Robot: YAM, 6 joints.
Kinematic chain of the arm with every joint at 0, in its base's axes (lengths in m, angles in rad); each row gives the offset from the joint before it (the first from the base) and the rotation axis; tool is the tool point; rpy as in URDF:
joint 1: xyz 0 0 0.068 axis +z
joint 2: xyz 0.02 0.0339 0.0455 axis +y
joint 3: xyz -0.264 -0.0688 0 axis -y
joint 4: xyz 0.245 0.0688 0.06 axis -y
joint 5: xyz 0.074 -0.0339 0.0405 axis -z
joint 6: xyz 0.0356 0 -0.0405 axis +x
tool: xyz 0 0 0 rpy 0 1.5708 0
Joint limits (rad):
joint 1: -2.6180..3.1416
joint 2: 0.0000..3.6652
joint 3: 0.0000..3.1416
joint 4: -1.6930..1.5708
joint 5: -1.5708..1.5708
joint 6: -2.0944..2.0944
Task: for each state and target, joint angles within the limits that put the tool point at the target. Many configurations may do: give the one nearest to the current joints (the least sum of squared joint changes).
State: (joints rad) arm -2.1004 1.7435 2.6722 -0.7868 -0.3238 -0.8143
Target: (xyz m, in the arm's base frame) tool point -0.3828 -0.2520 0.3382
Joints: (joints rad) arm -2.5811 2.1032 2.1982 -1.0099 -0.2833 -0.8143
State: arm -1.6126 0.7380 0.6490 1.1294 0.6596 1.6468
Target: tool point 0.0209 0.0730 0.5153
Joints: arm -2.0588 0.4366 1.0319 1.2067 0.4589 1.6468
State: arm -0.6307 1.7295 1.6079 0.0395 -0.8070 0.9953
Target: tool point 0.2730 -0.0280 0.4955
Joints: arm -0.2033 1.3064 1.5147 -0.0224 -0.8910 0.9953
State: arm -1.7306 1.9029 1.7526 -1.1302 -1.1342 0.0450
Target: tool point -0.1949 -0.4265 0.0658
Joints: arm -2.0661 2.5433 1.8723 -0.8938 -1.0711 0.0450
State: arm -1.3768 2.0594 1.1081 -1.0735 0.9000 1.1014
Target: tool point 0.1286 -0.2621 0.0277
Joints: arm -1.0224 2.2951 1.1214 -0.9888 0.8560 1.1014
